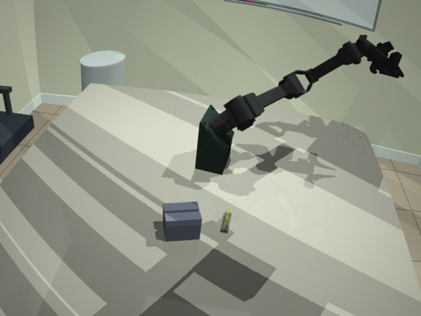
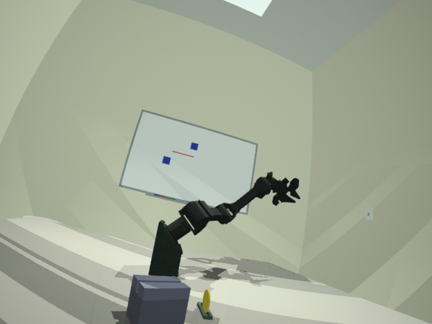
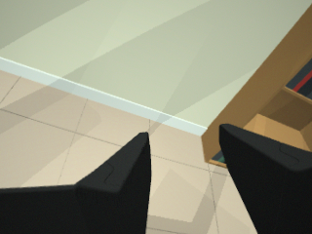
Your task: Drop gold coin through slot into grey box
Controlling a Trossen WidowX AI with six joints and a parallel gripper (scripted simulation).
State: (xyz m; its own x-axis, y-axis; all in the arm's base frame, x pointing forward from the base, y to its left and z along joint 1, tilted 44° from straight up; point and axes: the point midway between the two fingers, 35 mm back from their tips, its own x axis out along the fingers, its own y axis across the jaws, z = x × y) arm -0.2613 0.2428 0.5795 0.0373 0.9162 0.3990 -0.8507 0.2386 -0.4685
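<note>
Now: gripper tip 510 mm short of the gold coin, 520 mm to the left of it and 340 mm above it.
</note>
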